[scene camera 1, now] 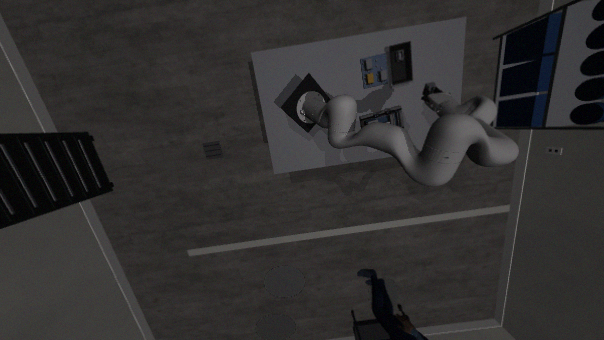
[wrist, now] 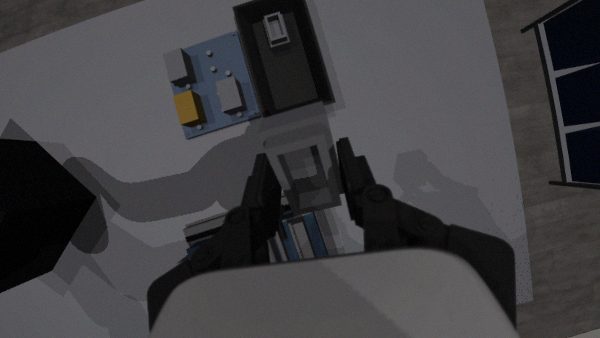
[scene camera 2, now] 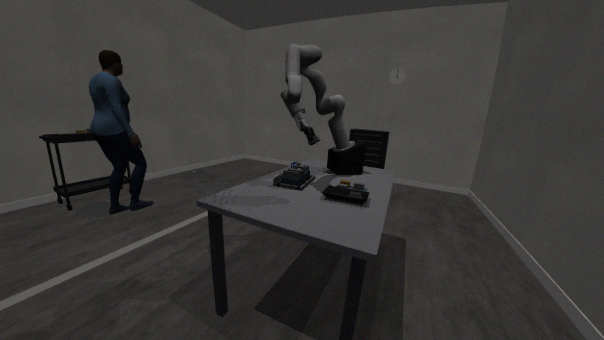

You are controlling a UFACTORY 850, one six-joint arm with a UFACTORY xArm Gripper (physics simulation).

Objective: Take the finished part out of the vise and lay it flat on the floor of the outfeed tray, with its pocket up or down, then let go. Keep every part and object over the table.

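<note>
My gripper is shut on the finished part, a grey block whose rectangular pocket faces the wrist camera. It holds the part well above the table, tilted. In the wrist view the part's far end is in line with the near end of the outfeed tray, which is black and stands on the table. A small light-grey hollow piece is in the tray. The vise is partly hidden by the arm in scene camera 1 and by the gripper in the wrist view.
A blue plate with grey blocks and a yellow block adjoins the tray. The black robot base stands on the table. A person stands away from the table, beside a cart.
</note>
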